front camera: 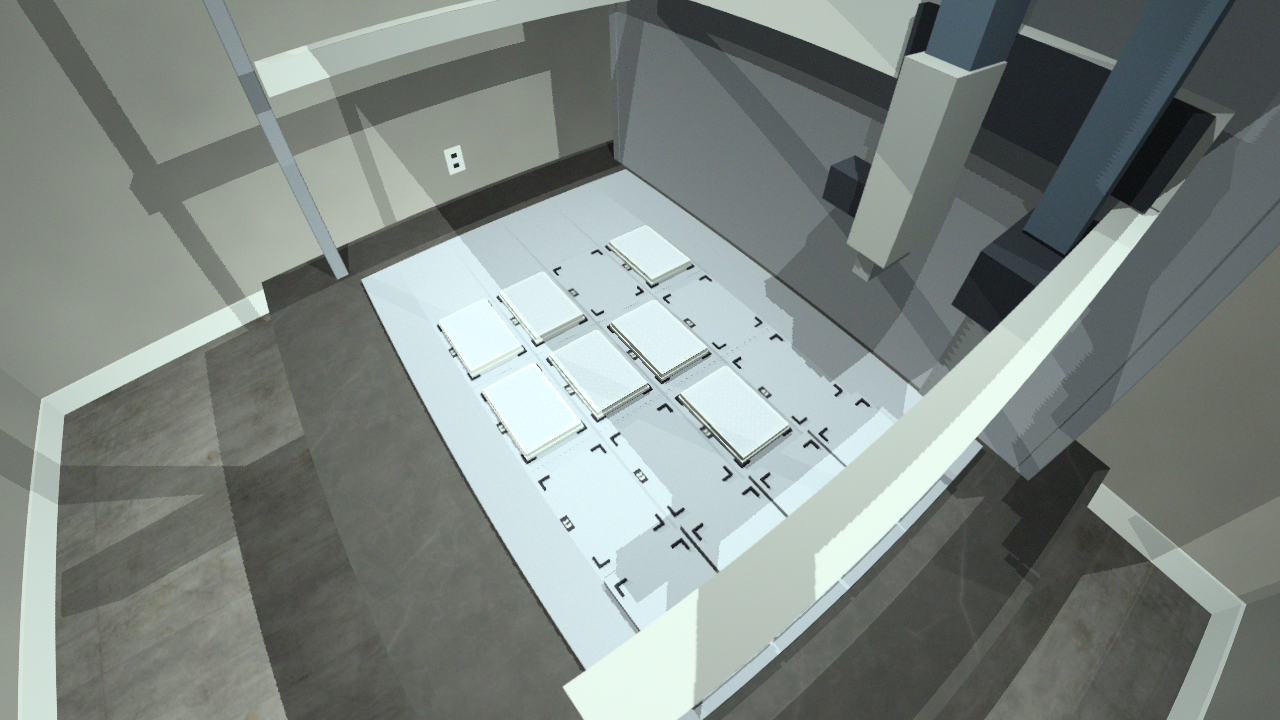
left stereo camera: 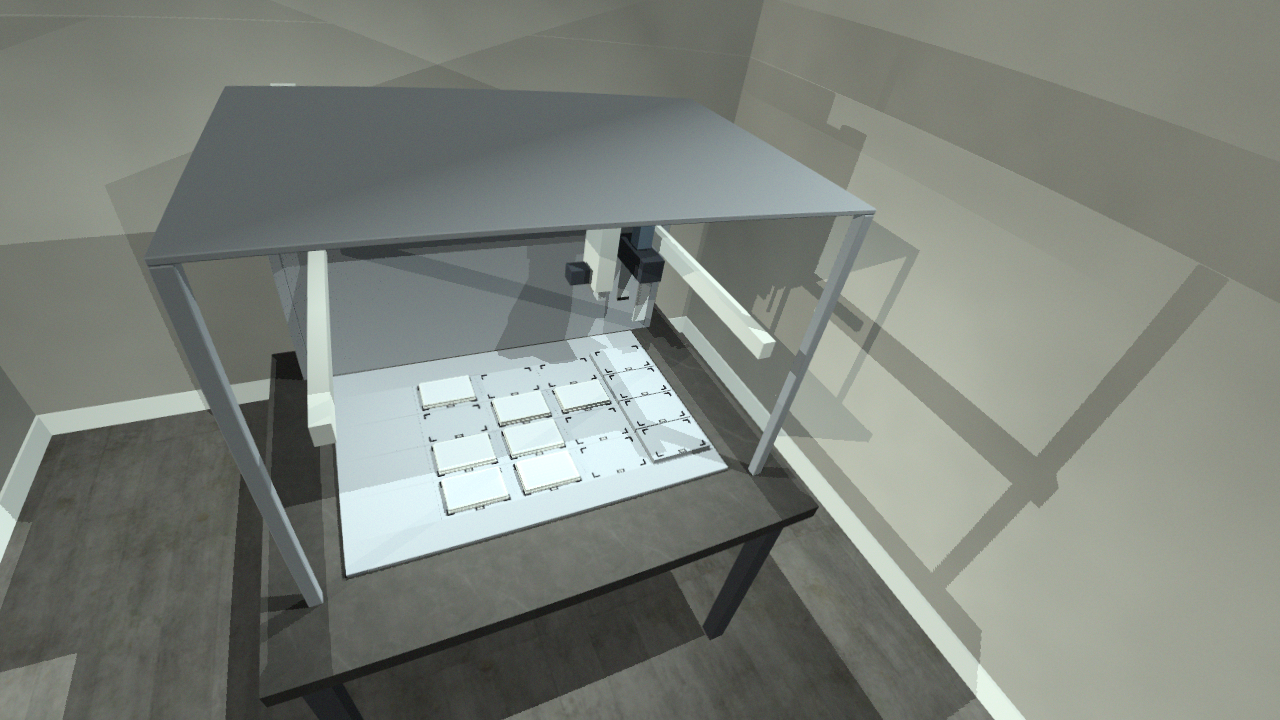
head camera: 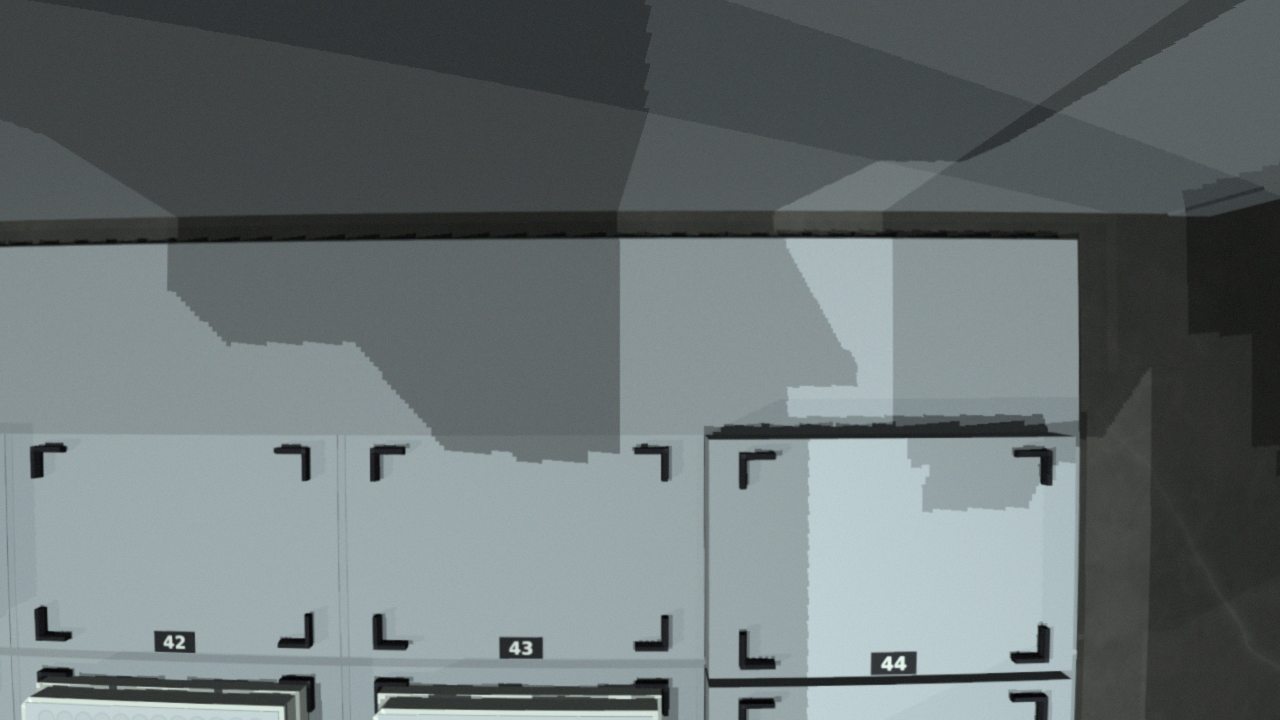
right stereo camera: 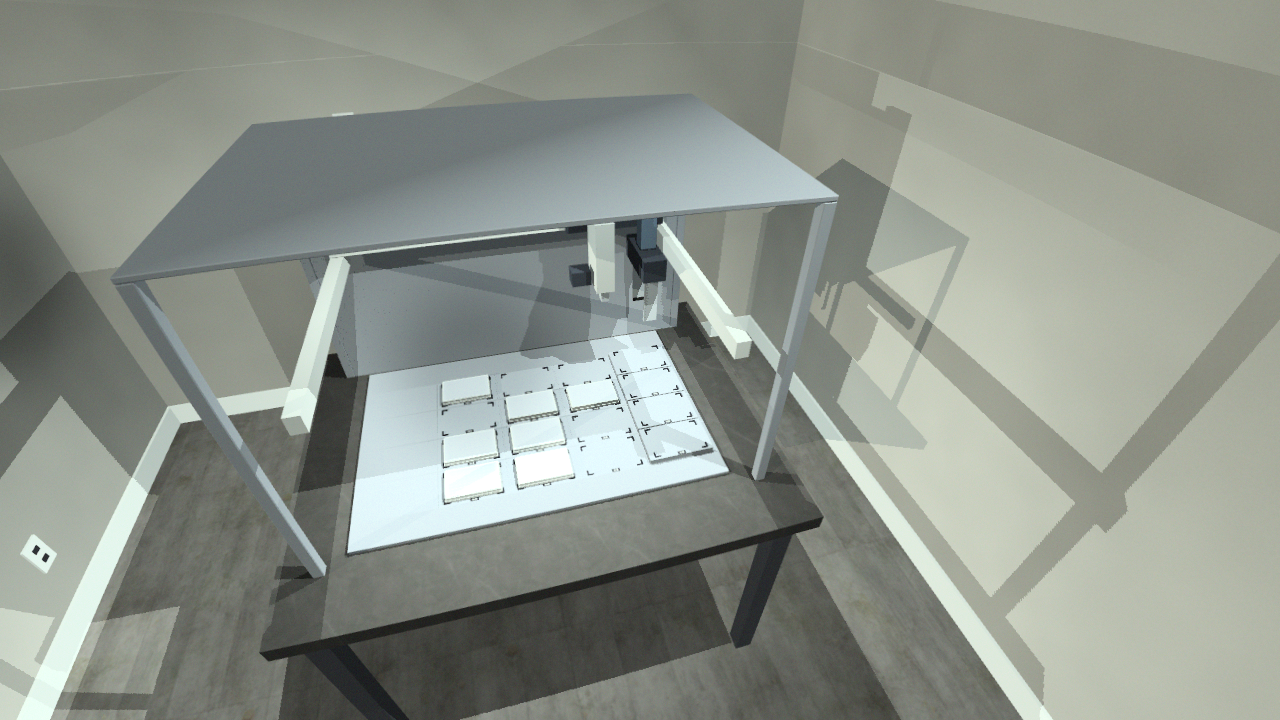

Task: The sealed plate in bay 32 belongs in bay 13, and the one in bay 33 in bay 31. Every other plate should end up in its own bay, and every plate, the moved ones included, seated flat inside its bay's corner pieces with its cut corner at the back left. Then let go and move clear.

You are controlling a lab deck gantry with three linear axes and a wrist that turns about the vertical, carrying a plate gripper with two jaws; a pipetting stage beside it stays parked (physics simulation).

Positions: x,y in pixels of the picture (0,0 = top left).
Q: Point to a bay 44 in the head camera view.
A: At 946,544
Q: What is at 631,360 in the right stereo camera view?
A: A bay 44.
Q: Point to a bay 31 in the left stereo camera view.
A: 443,425
